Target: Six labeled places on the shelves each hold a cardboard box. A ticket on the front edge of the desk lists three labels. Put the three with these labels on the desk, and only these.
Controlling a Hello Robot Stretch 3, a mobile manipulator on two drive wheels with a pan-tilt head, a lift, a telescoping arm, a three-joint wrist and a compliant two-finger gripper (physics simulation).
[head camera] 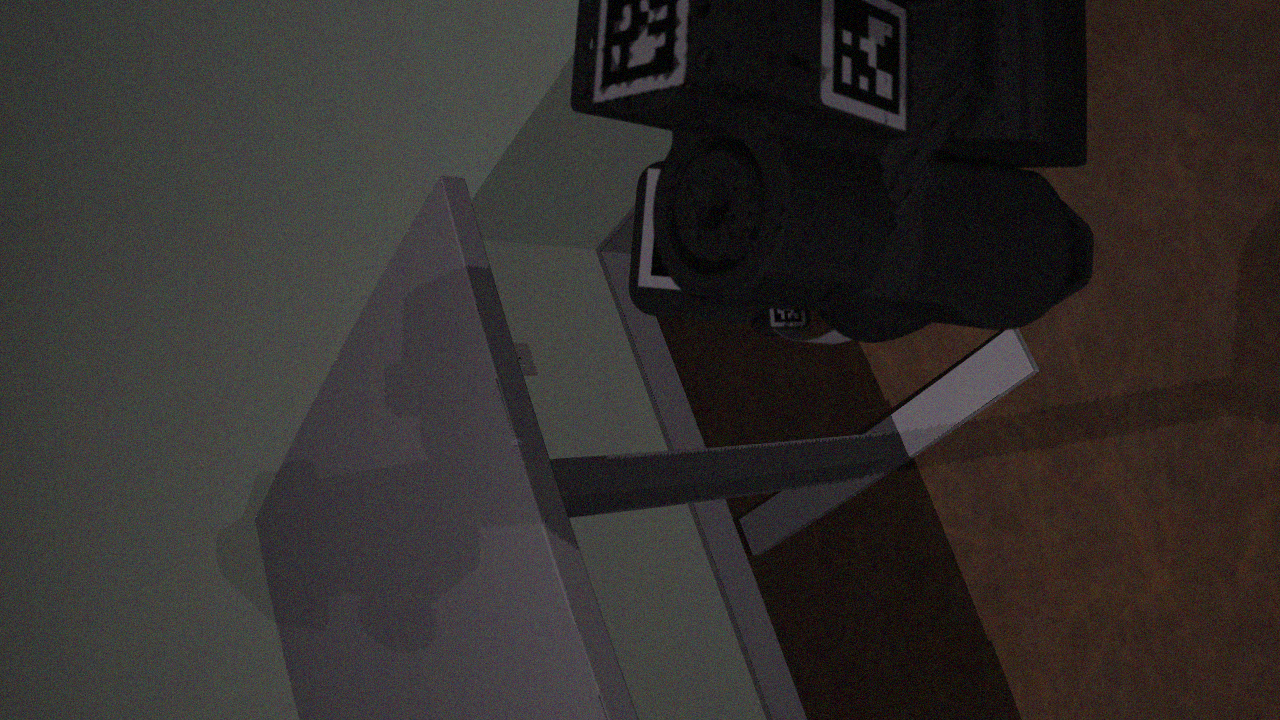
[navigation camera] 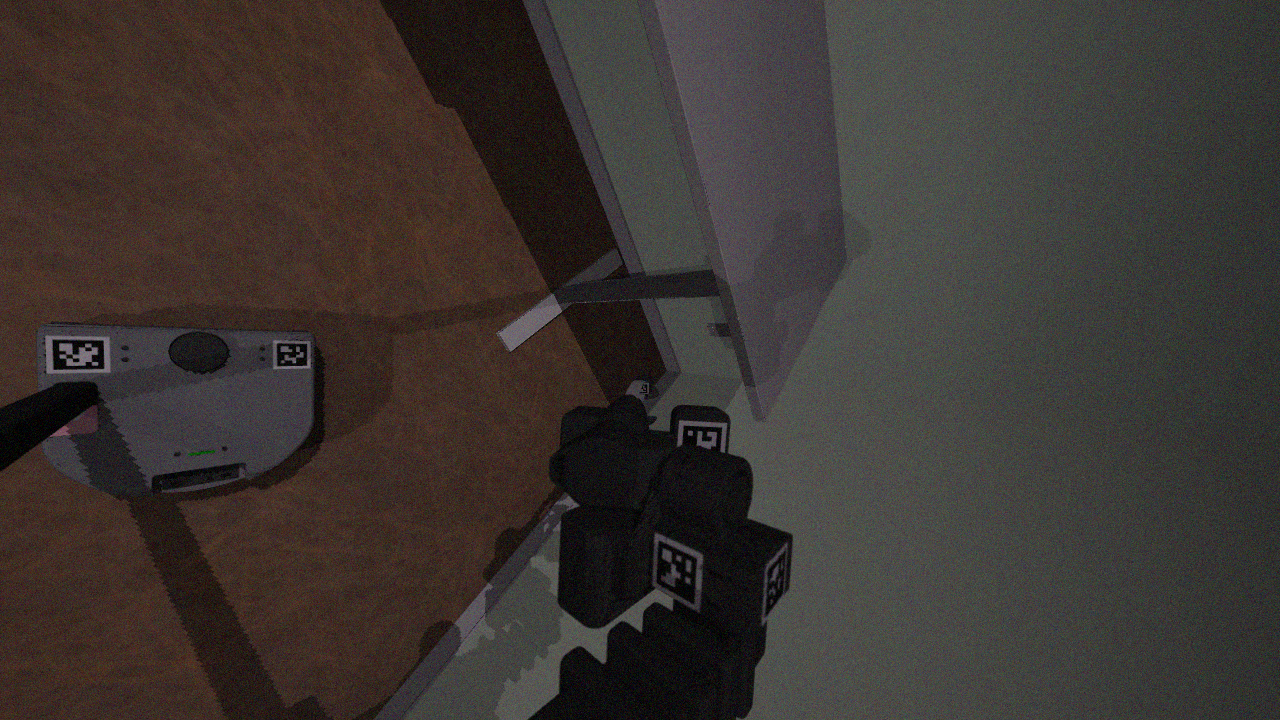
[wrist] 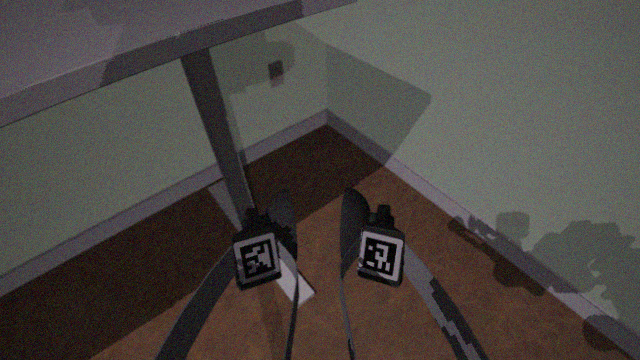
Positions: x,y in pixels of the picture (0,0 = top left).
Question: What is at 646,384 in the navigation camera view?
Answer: My gripper.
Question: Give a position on a pale grey desk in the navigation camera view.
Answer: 750,99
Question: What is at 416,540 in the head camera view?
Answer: A pale grey desk.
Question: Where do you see my gripper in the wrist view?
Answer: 318,213
